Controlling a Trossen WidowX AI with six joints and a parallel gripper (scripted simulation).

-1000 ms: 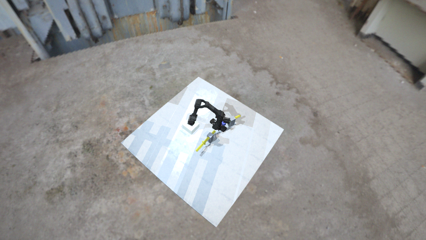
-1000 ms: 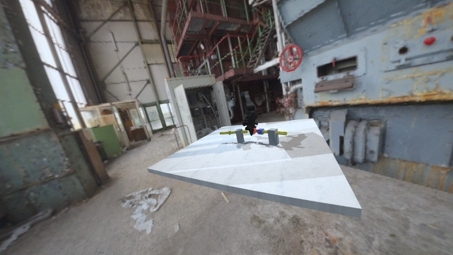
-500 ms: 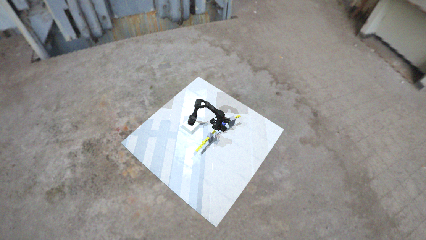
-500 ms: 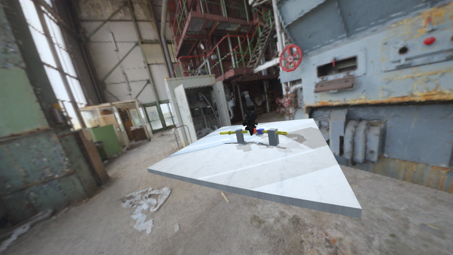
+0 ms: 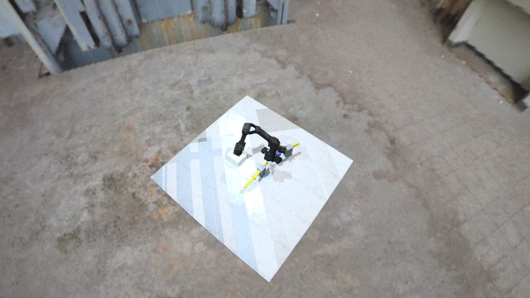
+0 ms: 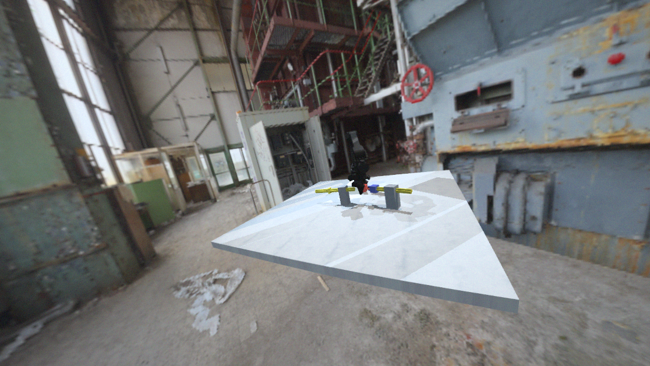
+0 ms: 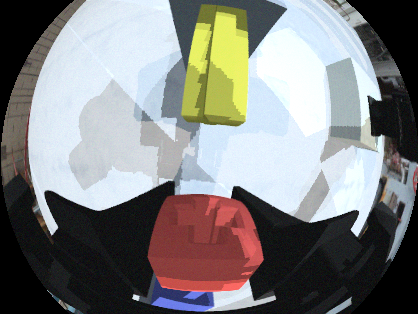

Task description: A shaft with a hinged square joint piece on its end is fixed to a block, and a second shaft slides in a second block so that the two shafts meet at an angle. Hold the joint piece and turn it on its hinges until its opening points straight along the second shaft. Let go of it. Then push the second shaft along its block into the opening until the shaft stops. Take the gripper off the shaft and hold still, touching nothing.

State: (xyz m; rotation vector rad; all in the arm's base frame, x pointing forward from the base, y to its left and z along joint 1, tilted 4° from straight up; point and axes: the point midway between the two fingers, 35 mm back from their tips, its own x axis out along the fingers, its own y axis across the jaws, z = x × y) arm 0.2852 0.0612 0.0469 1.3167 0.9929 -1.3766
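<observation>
Right now the red joint piece is 20 mm to the left of my gripper tip and 40 mm above it.
</observation>
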